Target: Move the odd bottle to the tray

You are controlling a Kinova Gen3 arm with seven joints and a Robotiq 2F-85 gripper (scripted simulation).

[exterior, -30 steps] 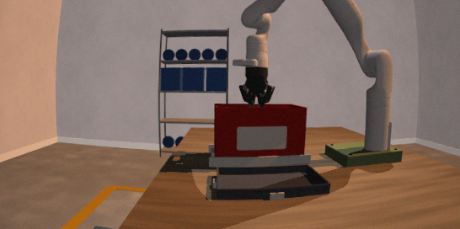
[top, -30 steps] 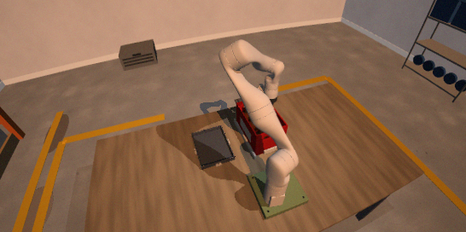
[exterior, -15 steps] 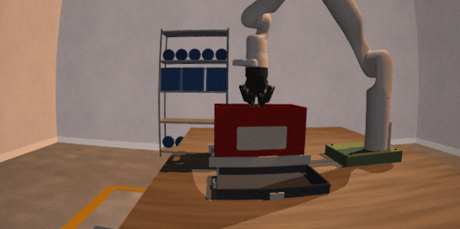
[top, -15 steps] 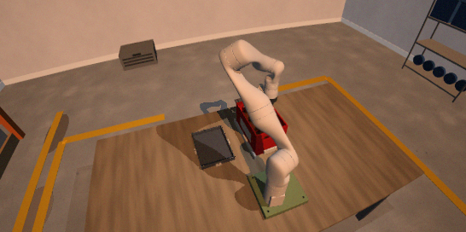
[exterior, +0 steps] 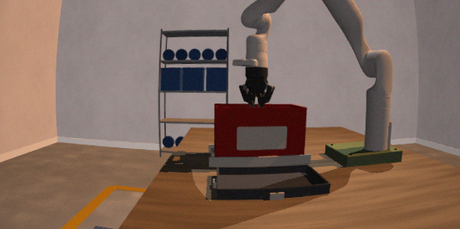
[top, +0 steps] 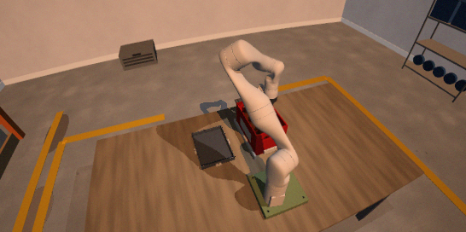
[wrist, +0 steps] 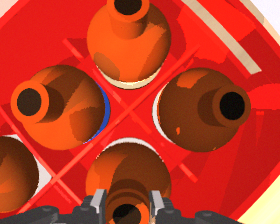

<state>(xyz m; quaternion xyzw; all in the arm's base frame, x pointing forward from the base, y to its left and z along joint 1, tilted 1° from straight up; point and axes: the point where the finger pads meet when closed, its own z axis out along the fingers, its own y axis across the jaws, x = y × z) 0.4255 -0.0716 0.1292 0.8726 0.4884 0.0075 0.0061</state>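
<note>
The red crate is 1 cm behind my hand, 5 cm to the left of it and 7 cm below it. Round my hand: dark tray: 7 cm behind, 34 cm to the left, 14 cm below.
</note>
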